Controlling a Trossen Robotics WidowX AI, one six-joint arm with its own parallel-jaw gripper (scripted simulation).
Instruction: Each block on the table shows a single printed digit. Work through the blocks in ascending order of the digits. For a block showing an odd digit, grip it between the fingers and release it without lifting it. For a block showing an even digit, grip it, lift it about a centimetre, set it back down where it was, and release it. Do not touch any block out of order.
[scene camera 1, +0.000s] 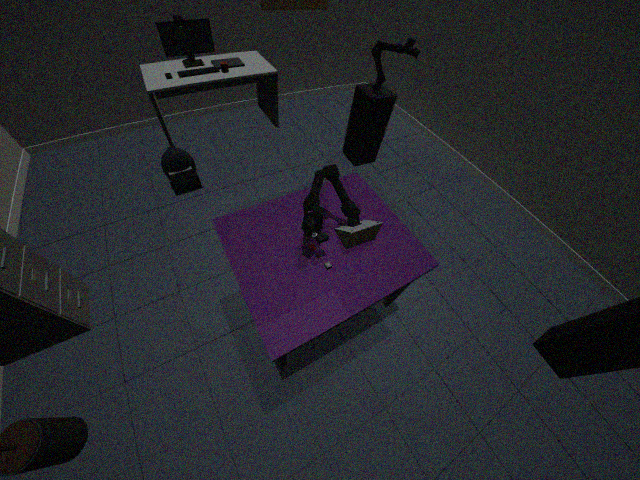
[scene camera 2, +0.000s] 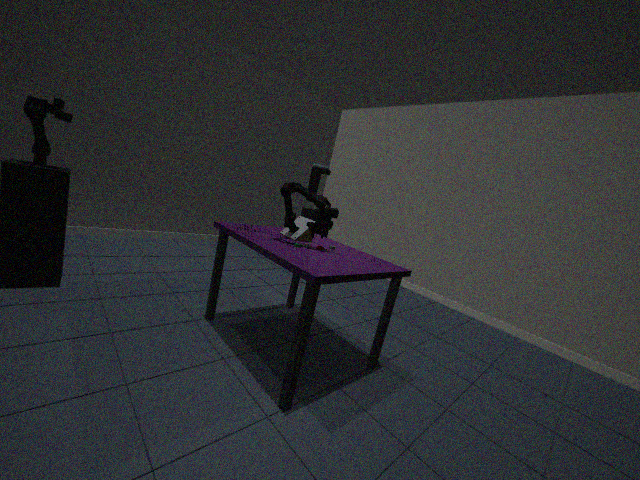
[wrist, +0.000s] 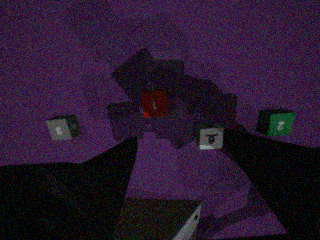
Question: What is my gripper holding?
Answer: Nothing.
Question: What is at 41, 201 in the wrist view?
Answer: My gripper.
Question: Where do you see a green block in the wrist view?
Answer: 272, 122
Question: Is my gripper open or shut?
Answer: Open.
